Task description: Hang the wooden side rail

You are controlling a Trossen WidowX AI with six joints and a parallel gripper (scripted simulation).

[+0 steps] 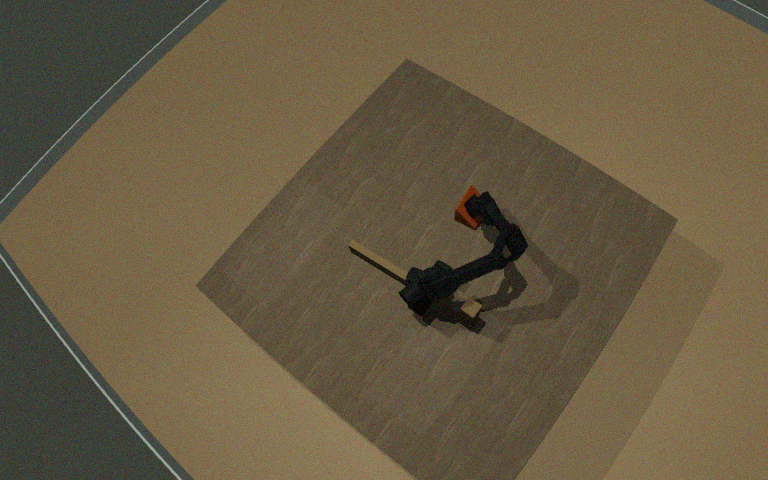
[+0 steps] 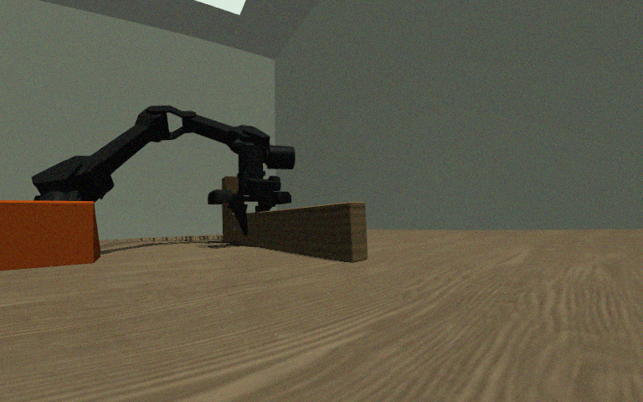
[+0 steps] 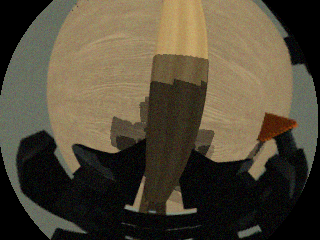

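Now: gripper tip 150 mm to the right of the headboard post, 70 mm below it and 20 mm past it.
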